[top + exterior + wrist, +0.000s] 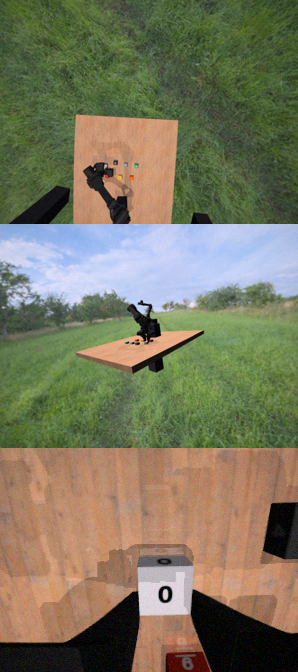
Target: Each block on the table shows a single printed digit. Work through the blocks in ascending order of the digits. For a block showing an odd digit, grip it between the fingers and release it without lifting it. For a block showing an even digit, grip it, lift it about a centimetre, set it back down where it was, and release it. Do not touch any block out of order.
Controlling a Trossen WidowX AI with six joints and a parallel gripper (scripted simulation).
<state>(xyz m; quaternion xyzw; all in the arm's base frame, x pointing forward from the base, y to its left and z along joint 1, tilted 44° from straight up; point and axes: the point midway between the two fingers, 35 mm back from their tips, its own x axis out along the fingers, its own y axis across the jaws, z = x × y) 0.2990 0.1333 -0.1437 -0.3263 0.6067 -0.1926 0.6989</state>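
Right now the white block is 1 cm ahead of my gripper tip. The rest, counted from my gripper tip: yellow block (14 cm to the right, 7 cm behind); then black block (8 cm to the right, 5 cm ahead); then red block (8 cm behind, 3 cm to the right).
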